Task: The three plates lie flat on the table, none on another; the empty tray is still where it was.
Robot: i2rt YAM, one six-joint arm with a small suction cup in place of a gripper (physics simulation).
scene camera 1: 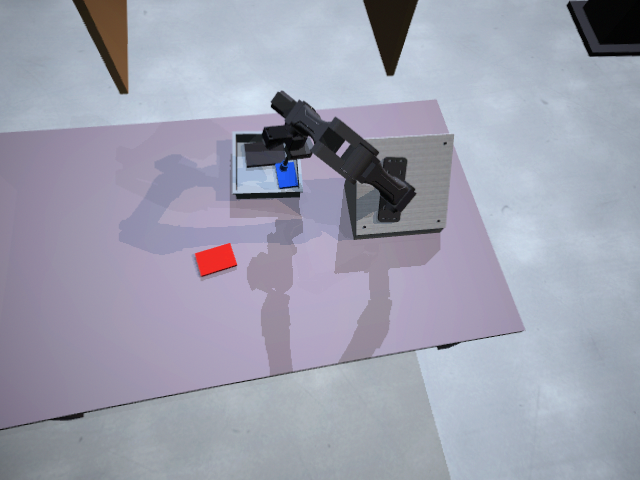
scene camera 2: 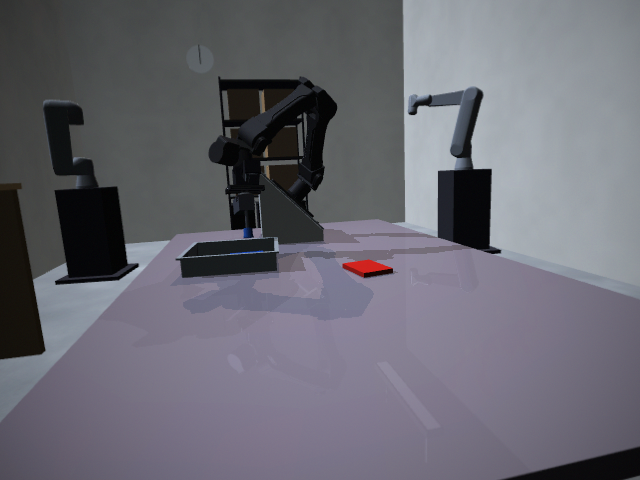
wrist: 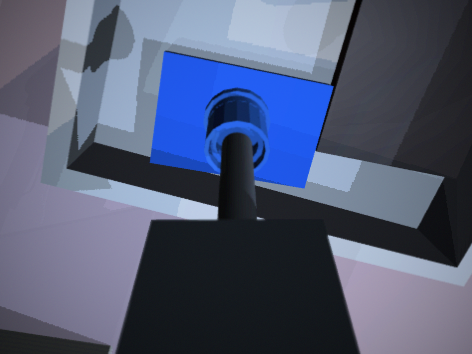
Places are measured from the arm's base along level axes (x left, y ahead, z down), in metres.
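Where they show: hand, its tool point: (scene camera 1: 283,168) (scene camera 2: 248,237) (wrist: 236,118); arm's base, origin of its link: (scene camera 2: 291,199).
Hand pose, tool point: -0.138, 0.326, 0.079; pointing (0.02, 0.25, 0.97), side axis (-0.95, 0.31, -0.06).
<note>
Each offset is from my tool point to the top centre of the thing, as dx, dy, dz. Level surfaces: height alone.
A blue plate @(-0.009, -0.013, +0.050) (scene camera 1: 287,175) (wrist: 182,106) lies flat on the floor of the grey tray @(-0.040, +0.052, +0.013) (scene camera 1: 266,191) (scene camera 2: 227,264) (wrist: 381,232). Only a thin blue line of it (scene camera 2: 243,252) shows in scene camera 2. A dark grey plate @(-0.099, +0.058, +0.050) (scene camera 1: 263,153) (wrist: 396,95) lies in the tray beside it, at the far side. A red plate @(+0.291, +0.215, +0.052) (scene camera 1: 215,258) (scene camera 2: 367,268) lies flat on the pink table @(dz +0.063) (scene camera 1: 103,310) (scene camera 2: 361,361), apart from the tray. My suction cup (scene camera 1: 284,166) (scene camera 2: 248,232) (wrist: 236,127) hangs over the middle of the blue plate, about level with the tray's rim, and holds nothing.
The arm's slanted mount (scene camera 1: 413,170) (scene camera 2: 289,222) stands on the table right of the tray. Two other robot arms on black pedestals (scene camera 2: 90,232) (scene camera 2: 464,207) and a shelf rack (scene camera 2: 223,154) stand off the table.
</note>
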